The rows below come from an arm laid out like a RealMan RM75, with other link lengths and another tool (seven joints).
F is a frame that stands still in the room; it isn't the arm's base.
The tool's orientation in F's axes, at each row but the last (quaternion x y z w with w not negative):
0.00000 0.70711 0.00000 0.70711
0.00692 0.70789 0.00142 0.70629
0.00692 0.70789 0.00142 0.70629
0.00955 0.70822 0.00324 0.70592
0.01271 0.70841 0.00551 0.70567
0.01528 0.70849 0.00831 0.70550
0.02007 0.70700 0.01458 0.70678
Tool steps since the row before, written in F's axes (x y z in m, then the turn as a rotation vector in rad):
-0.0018 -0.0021 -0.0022 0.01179 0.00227 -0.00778
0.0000 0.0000 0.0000 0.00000 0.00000 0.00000
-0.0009 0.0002 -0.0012 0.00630 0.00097 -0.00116
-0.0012 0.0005 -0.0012 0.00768 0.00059 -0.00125
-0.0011 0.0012 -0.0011 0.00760 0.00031 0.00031
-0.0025 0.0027 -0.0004 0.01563 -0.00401 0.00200
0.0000 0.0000 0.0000 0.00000 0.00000 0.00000
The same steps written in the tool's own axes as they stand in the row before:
0.0022 -0.0021 -0.0018 0.00778 0.00227 0.01179
0.0000 0.0000 0.0000 0.00000 0.00000 0.00000
0.0012 0.0002 -0.0009 0.00116 0.00101 0.00629
0.0012 0.0005 -0.0012 0.00124 0.00064 0.00768
0.0011 0.0012 -0.0011 -0.00033 0.00040 0.00760
0.0005 0.0027 -0.0025 -0.00220 -0.00379 0.01566
0.0000 0.0000 0.0000 0.00000 0.00000 0.00000

